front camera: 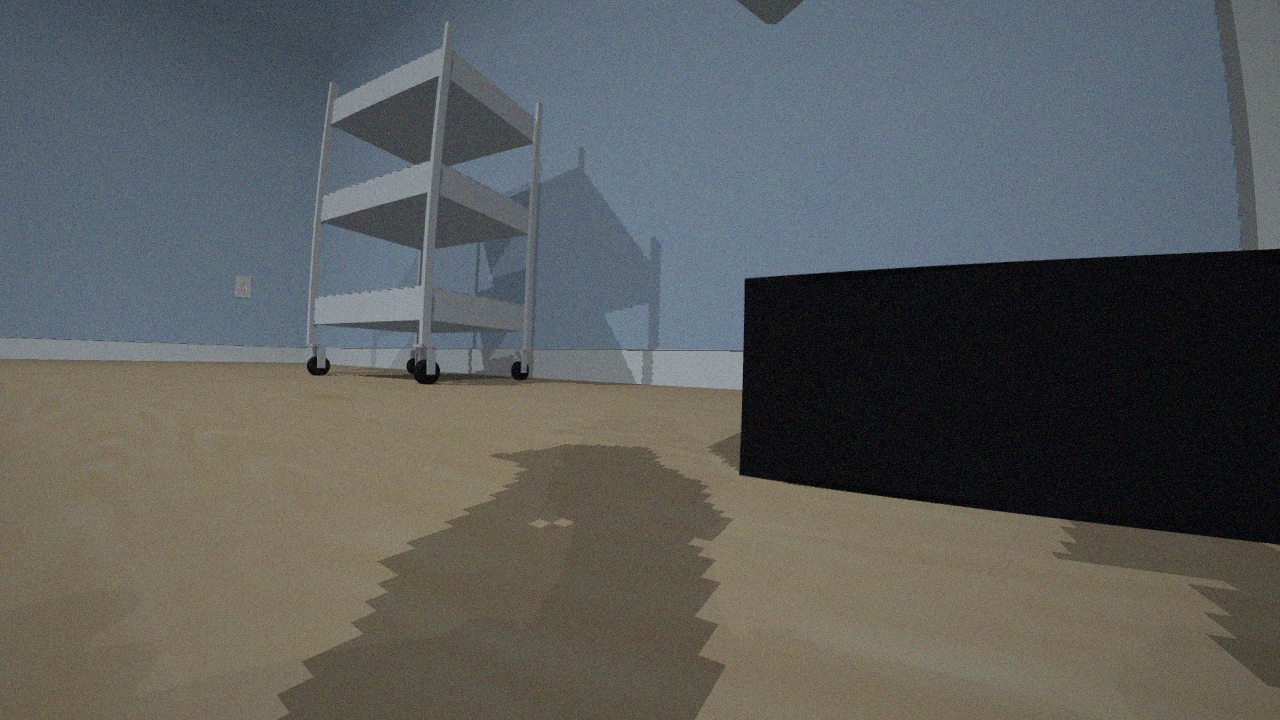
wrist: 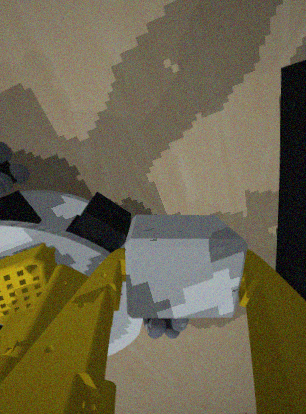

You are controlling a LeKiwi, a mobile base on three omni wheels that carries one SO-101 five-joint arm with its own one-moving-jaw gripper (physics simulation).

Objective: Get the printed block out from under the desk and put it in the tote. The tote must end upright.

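Seen in the pictures: end effector, tool point: [wrist: 128, 260]; arm's base, origin of the base link: [wrist: 68, 279].
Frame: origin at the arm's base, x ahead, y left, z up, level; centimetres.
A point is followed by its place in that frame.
Observation:
The printed block [wrist: 182, 275] {z 6.6, x 10.7, y -1.0 cm} is a light grey block with bevelled edges. My gripper [wrist: 184, 282] is shut on it, with the yellow jaws pressing on its left and right sides, and holds it above the floor. The tote [front camera: 1002, 385] {z -3.9, x 19.7, y -14.2 cm} [wrist: 295, 175] {z -6.5, x 20.0, y -13.7 cm} is a black box. It stands on the floor at the right in the front view, cut off by the frame edge, and at the right edge of the wrist view, apart from the block. It looks upright; its inside does not show. A grey corner [front camera: 771, 8] {z 3.7, x 11.9, y -2.2 cm} pokes in at the top of the front view.
A white three-shelf cart [front camera: 434, 223] {z 23.7, x 84.5, y 43.3 cm} on black wheels stands at the left back near the blue wall [front camera: 939, 134] {z 43.0, x 78.1, y -57.0 cm}. A white door frame or trim [front camera: 1262, 116] {z 37.4, x 52.2, y -95.5 cm} shows at the far right. Part of my round base [wrist: 85, 247] {z 0.0, x 3.9, y 0.6 cm} shows at lower left in the wrist view. Shadows lie on the tan floor.

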